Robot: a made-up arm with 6 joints.
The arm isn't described. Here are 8 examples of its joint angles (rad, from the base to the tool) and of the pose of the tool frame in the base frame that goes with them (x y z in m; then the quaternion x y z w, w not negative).
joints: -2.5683 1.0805 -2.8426 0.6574 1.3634 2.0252
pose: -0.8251 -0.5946 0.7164 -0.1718 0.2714 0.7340 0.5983
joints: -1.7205 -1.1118 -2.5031 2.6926 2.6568 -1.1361
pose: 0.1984 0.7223 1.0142 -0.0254 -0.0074 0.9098 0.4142
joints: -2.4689 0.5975 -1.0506 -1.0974 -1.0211 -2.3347
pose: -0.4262 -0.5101 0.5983 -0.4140 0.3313 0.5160 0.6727
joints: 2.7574 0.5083 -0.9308 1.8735 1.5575 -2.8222
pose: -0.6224 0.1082 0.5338 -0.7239 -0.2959 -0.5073 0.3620
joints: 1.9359 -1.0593 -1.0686 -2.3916 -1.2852 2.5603
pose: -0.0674 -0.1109 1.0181 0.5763 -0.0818 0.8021 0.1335
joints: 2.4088 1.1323 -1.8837 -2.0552 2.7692 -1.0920
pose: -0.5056 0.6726 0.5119 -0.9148 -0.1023 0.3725 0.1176
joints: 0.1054 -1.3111 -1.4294 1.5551 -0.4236 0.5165
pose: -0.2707 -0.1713 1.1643 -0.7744 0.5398 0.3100 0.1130
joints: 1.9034 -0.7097 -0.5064 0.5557 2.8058 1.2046
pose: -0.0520 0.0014 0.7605 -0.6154 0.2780 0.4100 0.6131
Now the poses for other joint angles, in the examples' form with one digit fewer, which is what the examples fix.
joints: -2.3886 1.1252 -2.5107 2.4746 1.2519 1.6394
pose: -0.693 -0.802 0.670 -0.789 0.393 0.255 0.397
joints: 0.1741 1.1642 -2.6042 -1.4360 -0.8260 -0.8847
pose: 0.904 0.331 0.654 0.415 0.508 -0.747 0.105
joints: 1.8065 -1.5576 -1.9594 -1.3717 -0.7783 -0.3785
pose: 0.019 -0.718 0.941 0.135 0.883 0.294 0.341
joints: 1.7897 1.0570 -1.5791 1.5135 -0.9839 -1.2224
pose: -0.015 0.795 0.413 0.015 -0.543 0.551 0.633
